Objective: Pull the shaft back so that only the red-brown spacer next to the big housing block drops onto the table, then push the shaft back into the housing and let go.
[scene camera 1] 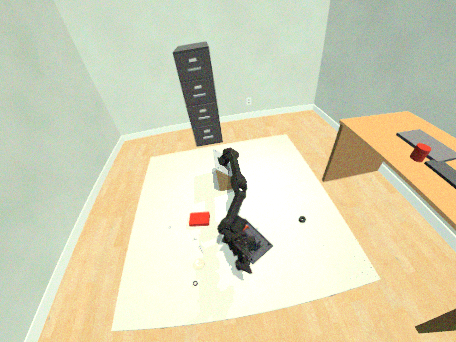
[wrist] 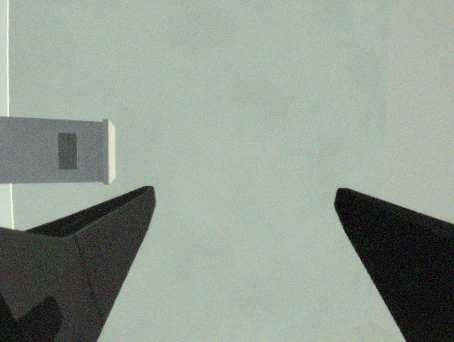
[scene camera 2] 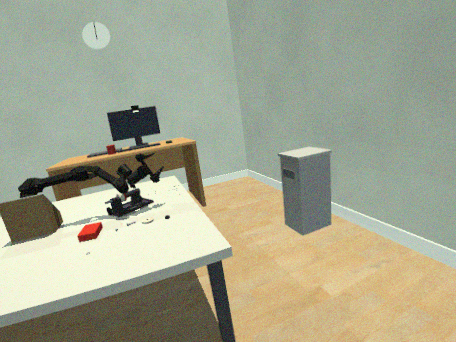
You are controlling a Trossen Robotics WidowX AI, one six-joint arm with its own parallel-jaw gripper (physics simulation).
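The dark fixture plate lies on the white table, partly under the arm. In scene camera 2 a dark block stands on it. A small orange-red part shows at the plate's edge beside the arm. I cannot tell which part it is. The red-brown spacer and the shaft cannot be made out. My gripper is open and empty. It is raised above the table near the fixture, and its wrist view faces a wall, with the fixture out of sight.
A red box lies beside the fixture. A brown box stands by the arm's base. A black ring, a small dark ring and a pale disc lie on the table. A grey cabinet stands beyond.
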